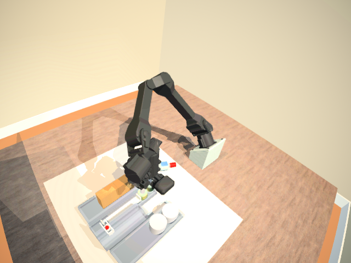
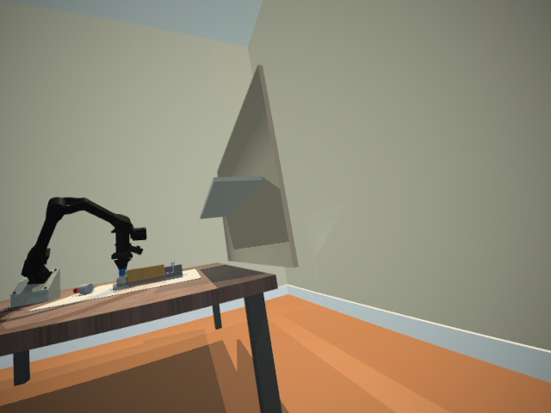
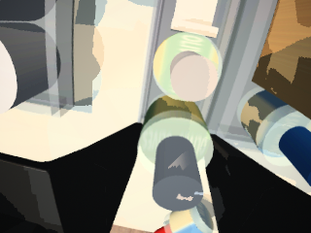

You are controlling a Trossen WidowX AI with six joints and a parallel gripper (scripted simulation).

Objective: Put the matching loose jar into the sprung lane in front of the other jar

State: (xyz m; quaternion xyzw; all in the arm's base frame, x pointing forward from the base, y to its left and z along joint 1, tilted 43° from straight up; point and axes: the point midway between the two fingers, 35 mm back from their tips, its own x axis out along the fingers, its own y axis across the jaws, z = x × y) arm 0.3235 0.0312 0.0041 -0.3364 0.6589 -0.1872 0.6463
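Right now the grey rack is 14 cm ahead of my gripper tip, 5 cm to the left of it and 4 cm below it. Round my gripper tip: red knob 21 cm ahead, 8 cm to the left, 1 cm above.
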